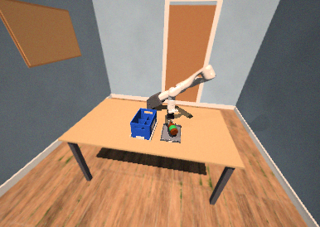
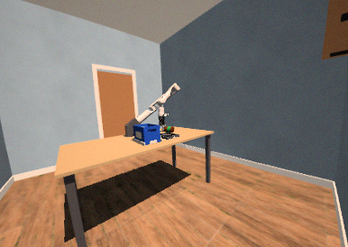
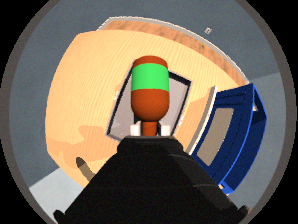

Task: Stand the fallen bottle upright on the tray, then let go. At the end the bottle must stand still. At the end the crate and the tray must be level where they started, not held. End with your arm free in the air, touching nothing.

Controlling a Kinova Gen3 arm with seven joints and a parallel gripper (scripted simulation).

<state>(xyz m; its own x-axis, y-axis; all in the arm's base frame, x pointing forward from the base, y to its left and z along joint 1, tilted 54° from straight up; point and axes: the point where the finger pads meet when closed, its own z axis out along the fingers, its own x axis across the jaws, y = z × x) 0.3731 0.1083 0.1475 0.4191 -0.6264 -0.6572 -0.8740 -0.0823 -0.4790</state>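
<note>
My hand is 5 cm short of the bottle, 2 cm to the right of it and 1 cm above it. Round my hand: blue crate 26 cm to the right, 5 cm ahead, 1 cm below; tray 8 cm below, 3 cm ahead, 2 cm to the left.
</note>
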